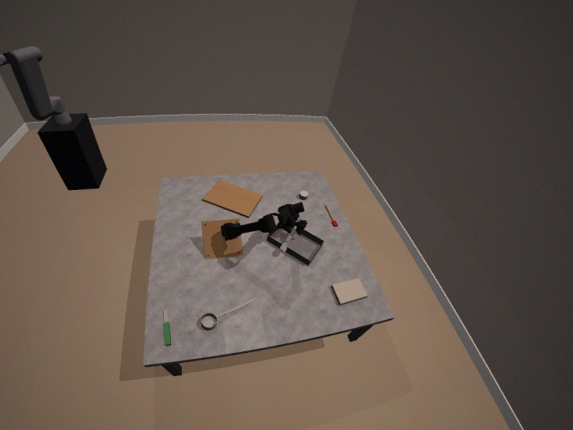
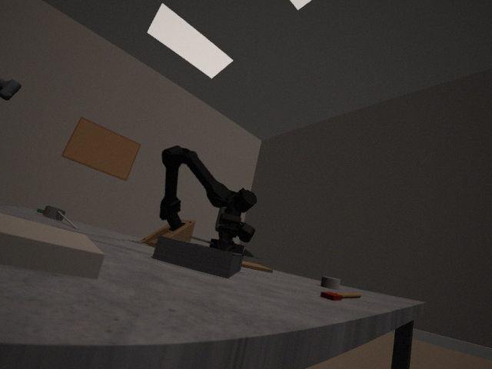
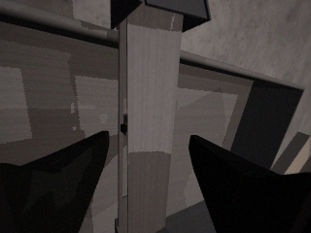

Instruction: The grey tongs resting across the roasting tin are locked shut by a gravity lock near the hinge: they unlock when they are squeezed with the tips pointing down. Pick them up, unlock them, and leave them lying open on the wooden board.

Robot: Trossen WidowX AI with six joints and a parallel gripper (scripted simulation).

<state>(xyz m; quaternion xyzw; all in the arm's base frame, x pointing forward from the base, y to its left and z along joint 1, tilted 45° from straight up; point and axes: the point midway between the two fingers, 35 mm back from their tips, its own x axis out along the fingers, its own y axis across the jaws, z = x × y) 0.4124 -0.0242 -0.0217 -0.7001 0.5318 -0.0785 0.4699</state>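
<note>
Right now my gripper tip is 40 mm to the left of the grey roasting tin, 10 mm past it and 10 mm above it. Also, from my gripper tip: beige block 420 mm to the right, 220 mm ahead, 20 mm below; white cylinder 370 mm to the left, 160 mm ahead, 20 mm below; red-handled tool 310 mm ahead, 140 mm to the left, 30 mm below.
</note>
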